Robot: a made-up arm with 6 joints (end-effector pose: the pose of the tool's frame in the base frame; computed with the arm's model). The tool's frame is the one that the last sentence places. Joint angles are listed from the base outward.
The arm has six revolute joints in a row. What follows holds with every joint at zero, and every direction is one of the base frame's.
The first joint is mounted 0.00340 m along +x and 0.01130 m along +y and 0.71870 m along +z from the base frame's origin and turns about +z.
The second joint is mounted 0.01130 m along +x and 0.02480 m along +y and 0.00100 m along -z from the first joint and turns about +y.
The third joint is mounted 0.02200 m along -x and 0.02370 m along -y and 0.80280 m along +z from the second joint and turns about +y.
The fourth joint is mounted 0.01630 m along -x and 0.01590 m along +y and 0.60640 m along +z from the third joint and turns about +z.
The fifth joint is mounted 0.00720 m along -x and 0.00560 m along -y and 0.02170 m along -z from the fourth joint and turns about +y.
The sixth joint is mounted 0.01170 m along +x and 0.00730 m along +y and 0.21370 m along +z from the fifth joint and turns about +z.
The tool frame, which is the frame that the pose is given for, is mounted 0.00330 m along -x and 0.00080 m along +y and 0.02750 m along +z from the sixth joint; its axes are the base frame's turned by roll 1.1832, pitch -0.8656 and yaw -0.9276 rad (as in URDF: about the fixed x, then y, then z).
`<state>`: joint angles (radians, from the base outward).
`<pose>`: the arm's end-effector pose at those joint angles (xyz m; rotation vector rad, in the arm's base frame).
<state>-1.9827 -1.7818 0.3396 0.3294 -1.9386 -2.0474</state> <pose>0.4756 1.2312 0.3534 -0.6582 2.1465 -0.6514</pose>
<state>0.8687 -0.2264 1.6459 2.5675 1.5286 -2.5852</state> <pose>0.1214 0.3707 1.7947 0.7799 -0.7361 1.2327</pose>
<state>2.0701 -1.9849 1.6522 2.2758 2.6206 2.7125</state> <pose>0.3577 -0.8340 0.6962 -1.7002 1.3129 0.6768</pose>
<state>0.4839 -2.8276 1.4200 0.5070 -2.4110 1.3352</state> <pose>-0.5393 -0.3524 -0.1528 0.6002 1.2395 -0.8036</pose>
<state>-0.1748 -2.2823 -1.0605 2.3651 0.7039 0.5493</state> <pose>-0.2750 0.1878 -0.5454 -2.2422 -0.9350 0.4858</pose>
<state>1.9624 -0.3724 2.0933 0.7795 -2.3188 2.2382</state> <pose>0.0579 0.1928 1.5440 -1.6280 -0.5260 -1.6014</pose>
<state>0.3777 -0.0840 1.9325 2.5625 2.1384 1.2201</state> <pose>0.3298 0.2725 1.5621 -0.0811 -2.0870 -1.2154</pose>
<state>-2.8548 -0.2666 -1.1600 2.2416 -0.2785 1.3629</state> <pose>0.9812 0.3331 1.6282 0.6340 0.3514 0.0624</pose>
